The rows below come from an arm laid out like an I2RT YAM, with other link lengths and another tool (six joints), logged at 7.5 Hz.
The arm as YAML. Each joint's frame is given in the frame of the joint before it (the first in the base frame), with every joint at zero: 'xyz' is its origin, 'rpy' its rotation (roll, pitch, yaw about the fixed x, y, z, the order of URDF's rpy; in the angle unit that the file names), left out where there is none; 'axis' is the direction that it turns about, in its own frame. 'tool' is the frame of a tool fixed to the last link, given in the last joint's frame.
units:
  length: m
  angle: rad
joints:
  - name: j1
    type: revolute
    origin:
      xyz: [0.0, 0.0, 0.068]
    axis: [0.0, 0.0, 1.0]
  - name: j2
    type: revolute
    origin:
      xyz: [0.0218, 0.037, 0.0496]
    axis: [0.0, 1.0, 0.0]
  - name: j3
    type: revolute
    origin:
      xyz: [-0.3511, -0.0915, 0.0]
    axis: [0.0, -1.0, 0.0]
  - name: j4
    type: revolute
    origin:
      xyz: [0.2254, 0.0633, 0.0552]
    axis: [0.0, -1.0, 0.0]
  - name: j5
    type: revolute
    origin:
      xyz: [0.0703, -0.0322, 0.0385]
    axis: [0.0, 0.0, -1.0]
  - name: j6
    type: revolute
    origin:
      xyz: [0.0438, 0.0, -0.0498]
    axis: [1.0, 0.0, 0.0]
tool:
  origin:
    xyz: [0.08, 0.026, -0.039]
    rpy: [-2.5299, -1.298, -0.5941]
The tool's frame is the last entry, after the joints.
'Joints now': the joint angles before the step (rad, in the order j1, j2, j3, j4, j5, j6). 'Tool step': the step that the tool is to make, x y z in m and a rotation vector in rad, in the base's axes. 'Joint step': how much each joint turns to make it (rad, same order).
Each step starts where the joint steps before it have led.
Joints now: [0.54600, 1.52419, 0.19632, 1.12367, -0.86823, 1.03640]
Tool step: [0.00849, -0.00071, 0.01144, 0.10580, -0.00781, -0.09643]
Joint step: [-0.00104, 0.06882, -0.08304, 0.31916, 0.08448, 0.14346]
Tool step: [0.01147, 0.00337, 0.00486, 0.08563, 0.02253, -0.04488]
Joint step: [0.00351, 0.13165, -0.04870, 0.28547, 0.04978, 0.11591]
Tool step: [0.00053, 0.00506, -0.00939, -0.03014, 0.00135, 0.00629]
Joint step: [0.01755, 0.02930, 0.00030, -0.01075, 0.01005, -0.03403]
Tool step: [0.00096, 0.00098, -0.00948, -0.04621, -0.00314, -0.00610]
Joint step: [0.00121, -0.00525, 0.00697, -0.07008, 0.00733, -0.05411]
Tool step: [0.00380, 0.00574, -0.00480, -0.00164, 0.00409, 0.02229]
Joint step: [0.00731, 0.04844, 0.01406, 0.03037, -0.01499, 0.00048]
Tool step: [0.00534, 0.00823, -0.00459, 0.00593, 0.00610, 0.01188]
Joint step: [0.01645, 0.05740, 0.01588, 0.04724, 0.00432, 0.01133]
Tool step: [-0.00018, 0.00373, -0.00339, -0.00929, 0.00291, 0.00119]
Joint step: [0.01495, 0.01209, 0.00250, -0.00294, 0.01396, -0.00740]
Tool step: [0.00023, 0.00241, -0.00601, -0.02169, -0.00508, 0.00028]
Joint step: [0.00820, 0.01162, 0.00232, -0.01632, 0.00901, -0.02666]
